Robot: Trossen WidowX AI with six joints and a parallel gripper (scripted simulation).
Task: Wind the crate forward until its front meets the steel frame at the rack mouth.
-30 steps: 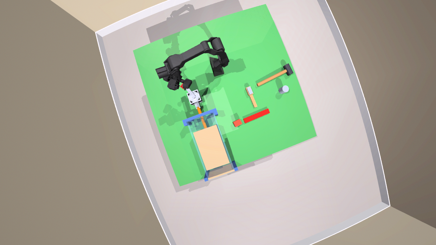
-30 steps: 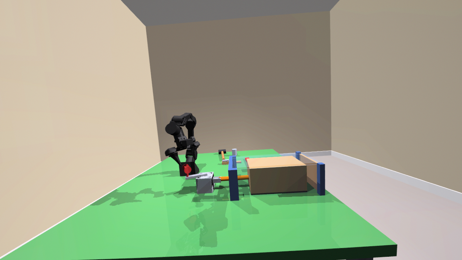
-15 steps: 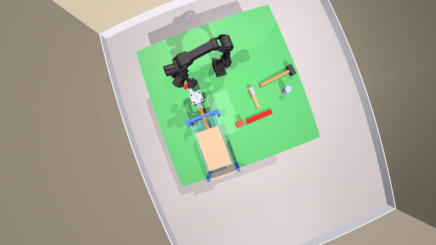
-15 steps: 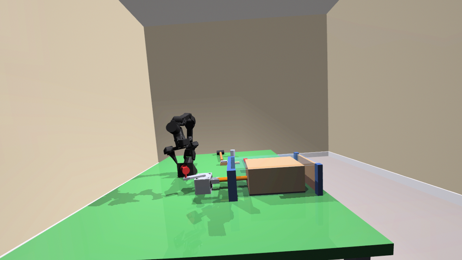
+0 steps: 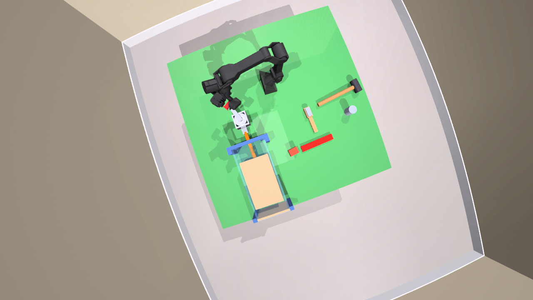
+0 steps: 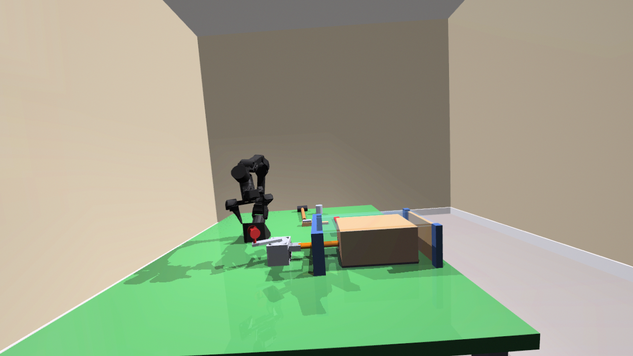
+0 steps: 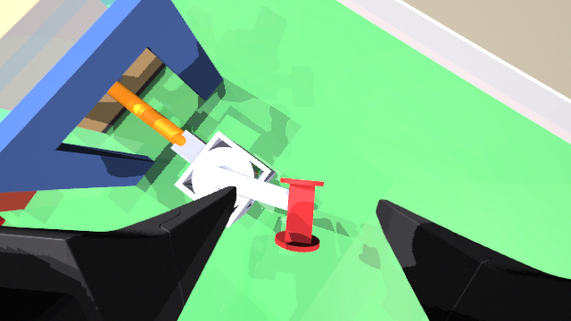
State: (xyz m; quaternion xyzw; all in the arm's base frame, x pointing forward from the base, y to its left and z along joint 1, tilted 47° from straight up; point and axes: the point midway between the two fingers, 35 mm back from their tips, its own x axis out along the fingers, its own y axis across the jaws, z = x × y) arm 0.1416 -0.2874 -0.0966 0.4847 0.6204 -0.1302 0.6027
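Now: gripper tip 10 mm past the red knob, 10 mm to the right of it and 60 mm above it. Also, from my gripper tip: blue steel frame (240 mm ahead, 80 mm to the left, 90 mm below); winch (60 mm ahead, 50 mm to the left, 170 mm below); winch handle (20 mm ahead, 30 mm to the left, 90 mm below).
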